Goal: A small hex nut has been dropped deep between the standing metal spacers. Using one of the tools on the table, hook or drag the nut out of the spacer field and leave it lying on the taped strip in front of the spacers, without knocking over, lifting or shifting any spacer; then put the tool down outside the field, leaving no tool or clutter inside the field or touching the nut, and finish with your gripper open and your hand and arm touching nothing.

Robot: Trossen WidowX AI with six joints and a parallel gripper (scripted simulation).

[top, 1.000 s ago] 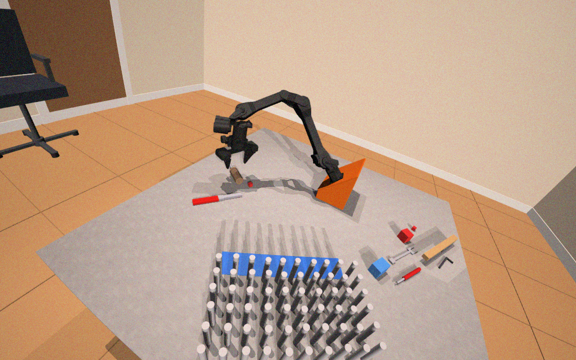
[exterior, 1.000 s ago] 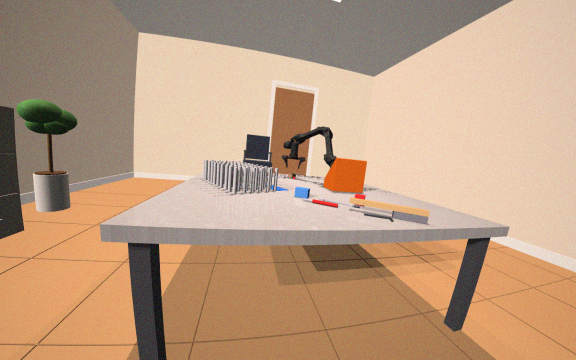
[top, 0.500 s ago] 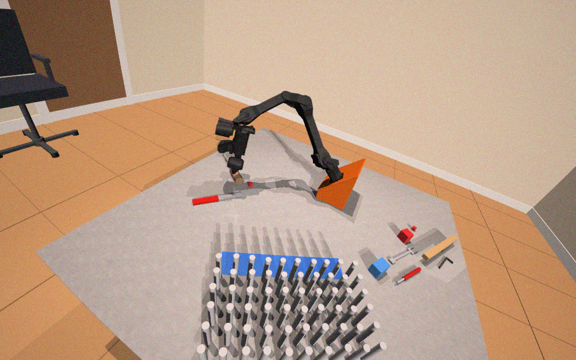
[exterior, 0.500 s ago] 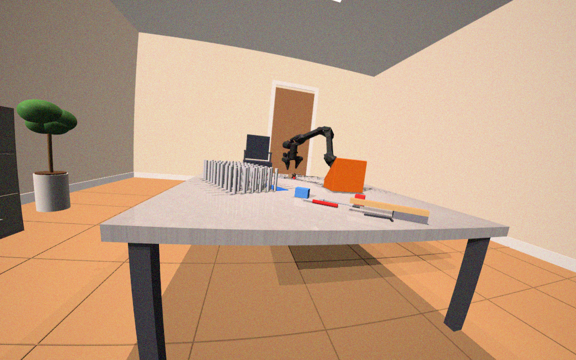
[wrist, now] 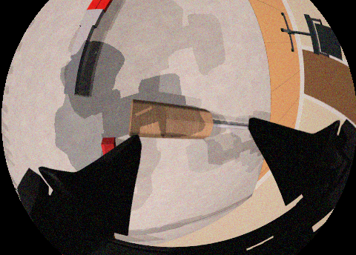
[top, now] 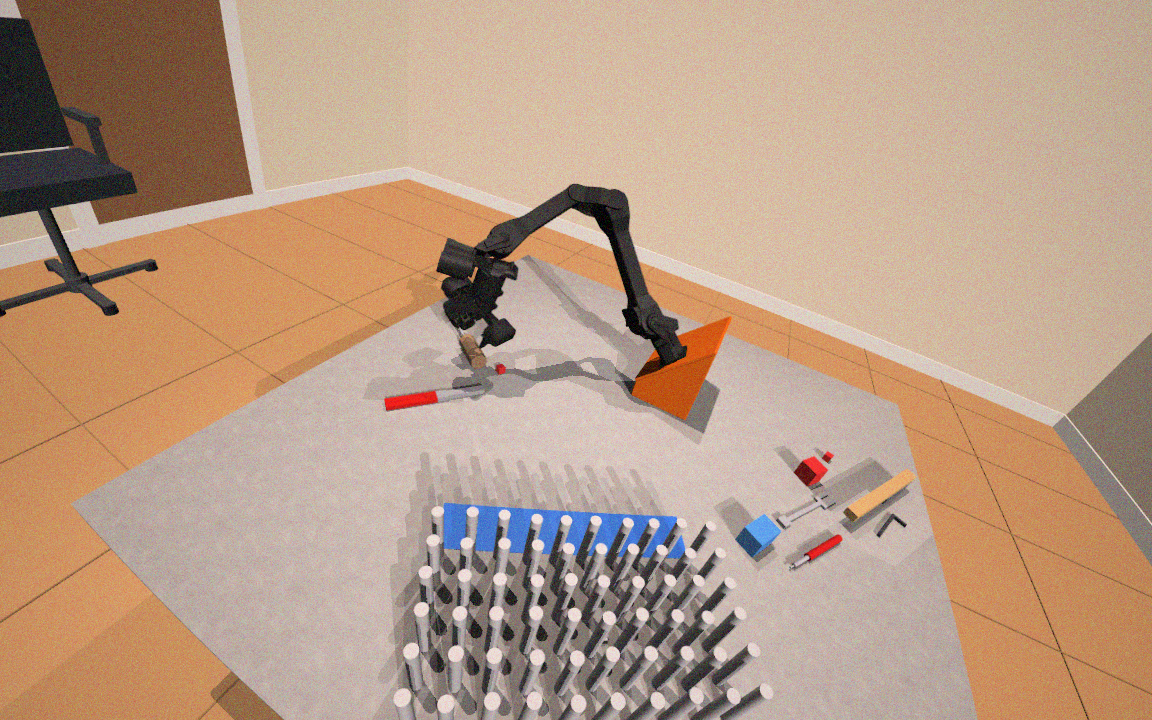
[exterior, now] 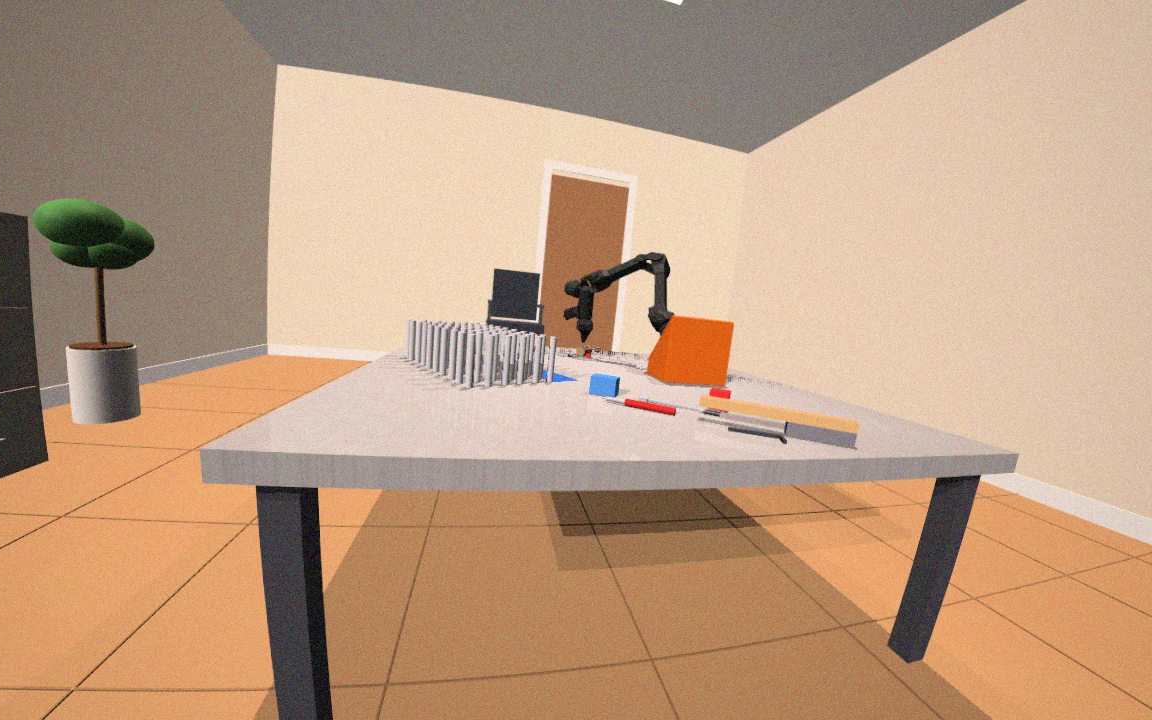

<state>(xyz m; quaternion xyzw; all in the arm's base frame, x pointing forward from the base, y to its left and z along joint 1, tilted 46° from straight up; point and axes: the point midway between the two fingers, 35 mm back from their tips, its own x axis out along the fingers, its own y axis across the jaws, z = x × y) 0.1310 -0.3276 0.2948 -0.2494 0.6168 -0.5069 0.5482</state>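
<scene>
Now: gripper tip 8 cm past the hook tool, 7 cm to the left of it and 6 cm above it. The rest, counted from my gripper tip: blue cube: 68 cm to the left, 20 cm ahead, 5 cm below; then small wrench: 79 cm to the left, 8 cm ahead, 7 cm below; then blue taped strip: 37 cm to the left, 32 cm ahead, 7 cm below.
</scene>
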